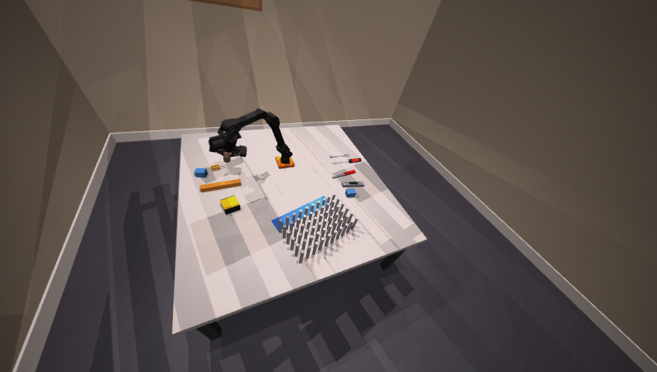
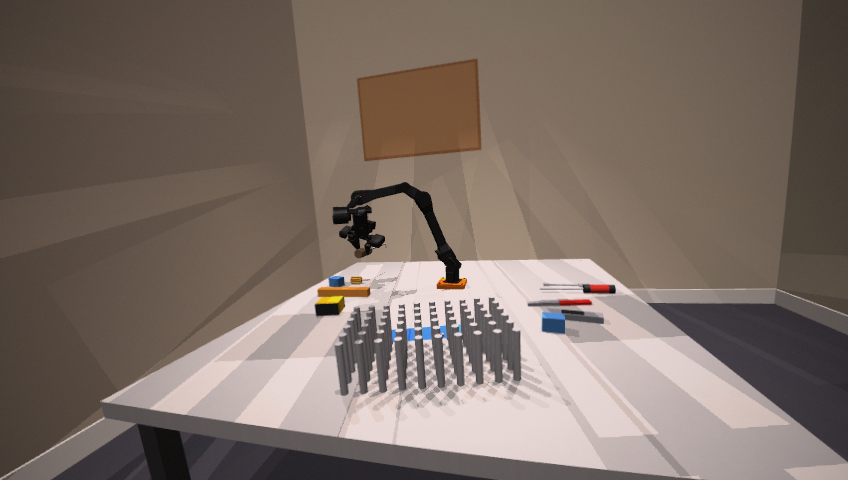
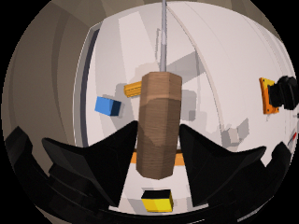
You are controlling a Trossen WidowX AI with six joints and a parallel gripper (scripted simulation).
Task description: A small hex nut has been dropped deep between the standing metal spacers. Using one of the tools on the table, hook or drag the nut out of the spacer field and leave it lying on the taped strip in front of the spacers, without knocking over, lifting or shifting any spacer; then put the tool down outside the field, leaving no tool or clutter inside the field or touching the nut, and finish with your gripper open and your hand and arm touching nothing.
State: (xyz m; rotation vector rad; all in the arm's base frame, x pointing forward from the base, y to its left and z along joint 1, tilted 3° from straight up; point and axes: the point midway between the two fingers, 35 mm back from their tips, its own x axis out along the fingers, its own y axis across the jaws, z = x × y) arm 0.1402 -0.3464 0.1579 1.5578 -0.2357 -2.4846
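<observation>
My gripper tip is 11 cm past the wooden-handled tool and 1 cm to the left of it. Also, from my gripper tip: orange bar 10 cm ahead, 4 cm to the right, 14 cm below; then black block 26 cm ahead, 2 cm to the left, 14 cm below; then short orange-handled tool 6 cm behind, 9 cm to the right, 14 cm below.
</observation>
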